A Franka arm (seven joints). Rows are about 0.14 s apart.
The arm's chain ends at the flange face. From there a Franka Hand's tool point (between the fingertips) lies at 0.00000 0.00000 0.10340 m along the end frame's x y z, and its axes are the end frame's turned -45 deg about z.
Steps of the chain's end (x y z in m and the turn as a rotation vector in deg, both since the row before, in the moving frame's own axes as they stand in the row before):
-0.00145, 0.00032, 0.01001, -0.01, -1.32, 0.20
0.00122, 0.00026, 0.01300, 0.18, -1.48, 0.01
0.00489, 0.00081, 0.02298, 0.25, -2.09, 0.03
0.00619, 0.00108, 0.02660, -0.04, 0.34, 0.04
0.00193, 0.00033, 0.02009, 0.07, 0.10, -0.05
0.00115, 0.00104, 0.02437, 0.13, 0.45, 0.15
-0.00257, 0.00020, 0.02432, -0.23, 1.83, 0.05
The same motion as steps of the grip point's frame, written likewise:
-0.00295, -0.00247, 0.00998, 0.93, -0.94, 0.20
-0.00098, -0.00107, 0.01296, 1.17, -0.92, 0.01
0.00054, 0.00104, 0.02291, 1.65, -1.30, 0.03
0.00400, 0.00563, 0.02660, -0.27, 0.21, 0.04
0.00135, 0.00164, 0.02009, -0.02, 0.12, -0.05
0.00082, 0.00196, 0.02437, -0.23, 0.41, 0.15
0.00008, 0.00095, 0.02427, -1.46, 1.13, 0.05

